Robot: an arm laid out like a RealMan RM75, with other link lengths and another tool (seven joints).
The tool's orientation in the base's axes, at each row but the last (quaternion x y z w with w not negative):
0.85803 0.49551 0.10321 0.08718
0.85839 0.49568 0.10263 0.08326
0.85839 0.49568 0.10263 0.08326
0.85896 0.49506 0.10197 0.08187
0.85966 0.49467 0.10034 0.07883
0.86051 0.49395 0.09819 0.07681
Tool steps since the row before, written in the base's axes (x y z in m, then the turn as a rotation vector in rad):
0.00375 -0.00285 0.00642 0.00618 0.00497 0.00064
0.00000 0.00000 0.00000 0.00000 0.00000 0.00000
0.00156 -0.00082 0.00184 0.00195 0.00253 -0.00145
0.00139 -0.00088 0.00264 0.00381 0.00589 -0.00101
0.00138 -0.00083 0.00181 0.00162 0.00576 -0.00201
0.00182 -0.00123 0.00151 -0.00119 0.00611 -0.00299
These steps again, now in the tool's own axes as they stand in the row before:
-0.00006 0.00615 -0.00506 0.00739 0.00285 0.00078
0.00000 0.00000 0.00000 0.00000 0.00000 0.00000
0.00022 0.00216 -0.00134 0.00301 0.00002 0.00180
0.00017 0.00223 -0.00216 0.00688 0.00001 0.00172
0.00013 0.00199 -0.00138 0.00559 -0.00199 0.00214
-0.00003 0.00248 -0.00097 0.00442 -0.00474 0.00239

